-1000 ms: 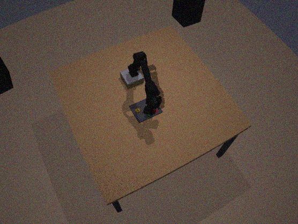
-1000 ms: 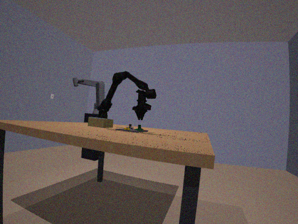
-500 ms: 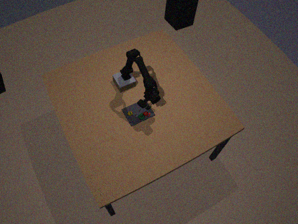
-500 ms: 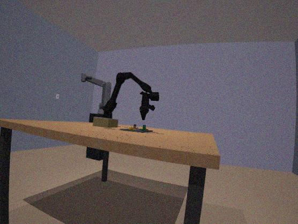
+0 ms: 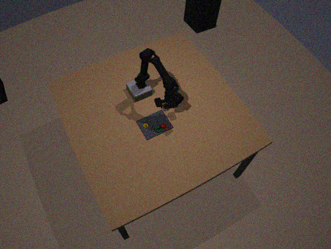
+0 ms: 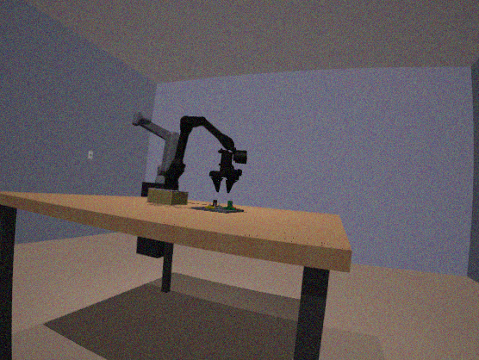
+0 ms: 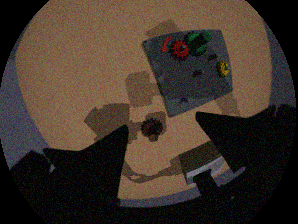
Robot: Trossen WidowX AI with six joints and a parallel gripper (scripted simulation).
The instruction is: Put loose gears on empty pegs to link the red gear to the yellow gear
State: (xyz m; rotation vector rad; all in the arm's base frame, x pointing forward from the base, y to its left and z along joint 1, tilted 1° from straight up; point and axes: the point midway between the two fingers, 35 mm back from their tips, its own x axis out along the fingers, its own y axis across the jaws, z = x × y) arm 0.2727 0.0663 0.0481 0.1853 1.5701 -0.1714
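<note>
My gripper tip is 7 cm above the brown gear, 5 cm past it and 3 cm to the right of it. From my gripper tip the other things lie so: green gear: 13 cm to the right, 9 cm ahead, 6 cm below; yellow gear: 19 cm to the right, 7 cm below, 2 cm ahead.
</note>
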